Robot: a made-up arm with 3 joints. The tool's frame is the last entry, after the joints. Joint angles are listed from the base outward. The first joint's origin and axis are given. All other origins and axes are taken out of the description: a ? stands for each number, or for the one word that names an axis. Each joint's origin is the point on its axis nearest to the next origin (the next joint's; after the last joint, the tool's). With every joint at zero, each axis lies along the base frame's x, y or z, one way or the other. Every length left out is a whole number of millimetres.
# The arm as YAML. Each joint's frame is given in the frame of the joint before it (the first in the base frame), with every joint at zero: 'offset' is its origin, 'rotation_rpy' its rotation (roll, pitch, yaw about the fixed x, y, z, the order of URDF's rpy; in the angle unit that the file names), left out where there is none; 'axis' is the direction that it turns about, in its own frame. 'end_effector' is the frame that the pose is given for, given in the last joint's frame.
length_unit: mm
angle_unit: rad
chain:
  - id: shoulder
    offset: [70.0, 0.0, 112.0]
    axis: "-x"
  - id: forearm
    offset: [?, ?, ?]
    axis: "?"
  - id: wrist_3
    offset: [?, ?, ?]
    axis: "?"
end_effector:
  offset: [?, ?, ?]
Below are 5 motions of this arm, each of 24 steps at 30 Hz.
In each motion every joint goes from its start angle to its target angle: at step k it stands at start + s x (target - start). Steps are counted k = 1, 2, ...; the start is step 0. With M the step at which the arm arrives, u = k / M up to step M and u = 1 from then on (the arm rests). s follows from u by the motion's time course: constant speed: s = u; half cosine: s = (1 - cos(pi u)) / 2; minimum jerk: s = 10 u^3 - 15 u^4 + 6 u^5.
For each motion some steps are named. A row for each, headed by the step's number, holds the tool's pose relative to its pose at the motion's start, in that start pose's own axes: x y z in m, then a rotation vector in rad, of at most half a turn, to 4 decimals.
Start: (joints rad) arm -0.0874 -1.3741 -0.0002
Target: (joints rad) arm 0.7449 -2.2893 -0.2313
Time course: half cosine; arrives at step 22
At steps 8, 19, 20, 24:
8: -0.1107 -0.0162 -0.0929 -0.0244 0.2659 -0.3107
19: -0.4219 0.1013 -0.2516 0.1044 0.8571 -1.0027
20: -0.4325 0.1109 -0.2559 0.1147 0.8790 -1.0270
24: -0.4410 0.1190 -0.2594 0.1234 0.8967 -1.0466

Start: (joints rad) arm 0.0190 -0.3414 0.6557
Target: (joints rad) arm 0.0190 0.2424 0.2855
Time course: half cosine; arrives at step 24
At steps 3, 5, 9, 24:
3: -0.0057 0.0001 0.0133 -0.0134 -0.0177 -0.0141
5: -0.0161 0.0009 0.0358 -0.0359 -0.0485 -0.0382
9: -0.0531 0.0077 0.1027 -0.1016 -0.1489 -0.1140
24: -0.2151 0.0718 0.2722 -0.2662 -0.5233 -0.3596

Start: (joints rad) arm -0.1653 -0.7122 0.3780
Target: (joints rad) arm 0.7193 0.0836 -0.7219
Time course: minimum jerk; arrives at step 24
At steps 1, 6, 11, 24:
1: -0.0004 0.0000 0.0004 -0.0006 -0.0003 -0.0011
6: -0.0586 0.0127 0.0663 -0.0942 -0.0555 -0.1707
11: -0.2221 0.1544 0.2260 -0.3720 -0.2866 -0.6503
24: -0.3298 0.5946 0.2274 -0.7777 -0.9454 -1.2500

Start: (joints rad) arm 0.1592 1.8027 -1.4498
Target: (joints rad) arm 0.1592 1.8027 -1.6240
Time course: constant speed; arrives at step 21
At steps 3, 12, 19, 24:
3: -0.0076 -0.0017 0.0000 0.0000 0.0000 -0.0249
12: -0.0305 -0.0057 0.0000 0.0000 0.0000 -0.0995
19: -0.0485 -0.0075 0.0000 0.0000 0.0000 -0.1576
24: -0.0536 -0.0079 0.0000 0.0000 0.0000 -0.1742

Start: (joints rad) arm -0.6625 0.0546 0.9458
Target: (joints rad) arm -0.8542 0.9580 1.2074
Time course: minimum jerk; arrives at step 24
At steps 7, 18, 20, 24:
7: -0.0100 0.0079 0.0832 -0.0966 -0.1021 0.0362
18: -0.2063 0.1525 0.4261 -0.6294 -0.5315 0.1428
20: -0.2337 0.1738 0.4476 -0.6828 -0.5638 0.1458
24: -0.2484 0.1855 0.4579 -0.7109 -0.5802 0.1468

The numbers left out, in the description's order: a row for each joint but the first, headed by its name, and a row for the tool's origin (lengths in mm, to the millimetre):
forearm: xyz 0.0 -84.0 320.0, axis -y
wrist_3: xyz 362.0 0.0 75.0, axis +z
tool: xyz 72.0 -303.0 0.0

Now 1 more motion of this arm.
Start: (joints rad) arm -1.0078 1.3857 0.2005
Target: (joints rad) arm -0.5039 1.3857 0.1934
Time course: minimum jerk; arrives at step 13
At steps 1, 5, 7, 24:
1: 0.0010 0.0015 0.0001 -0.0004 0.0001 0.0020
5: 0.0672 0.1121 0.0083 -0.0265 0.0054 0.1422
7: 0.1161 0.2283 0.0130 -0.0520 0.0105 0.2792
24: 0.1586 0.4156 0.0140 -0.0909 0.0181 0.4882

